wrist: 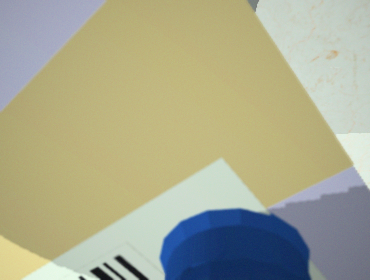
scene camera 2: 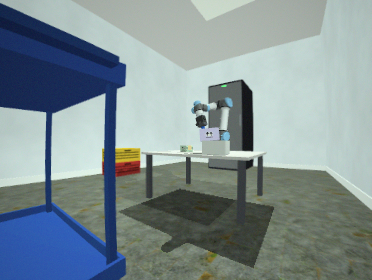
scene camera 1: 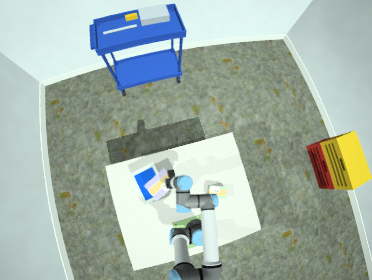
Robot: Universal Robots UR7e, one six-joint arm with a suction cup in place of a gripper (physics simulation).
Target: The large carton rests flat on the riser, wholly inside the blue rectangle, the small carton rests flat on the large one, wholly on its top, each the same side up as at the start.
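Note:
The large carton (scene camera 1: 157,185) (scene camera 2: 209,134) (wrist: 165,105), lilac with a broad tan strip and a white label on top, is on my suction cup (scene camera 2: 203,127) (wrist: 235,247), which is shut on it. It looks level, its side arrows pointing up. It is over the grey riser (scene camera 2: 216,148); whether its underside touches the riser I cannot tell. In scene camera 1 it is turned relative to the blue rectangle (scene camera 1: 141,179) and covers its right part, reaching past its right edge. The small carton (scene camera 1: 217,190) (scene camera 2: 186,148) lies on the white table (scene camera 1: 235,215) (scene camera 2: 167,153), right of my wrist in scene camera 1.
My arm reaches in from the table's near side in scene camera 1, with a green plate (scene camera 1: 181,223) by its base. A blue cart (scene camera 1: 140,70) (scene camera 2: 111,175), a red and yellow cabinet (scene camera 1: 345,160) (scene camera 2: 121,161) and a dark tall cabinet (scene camera 2: 245,120) stand away from the table.

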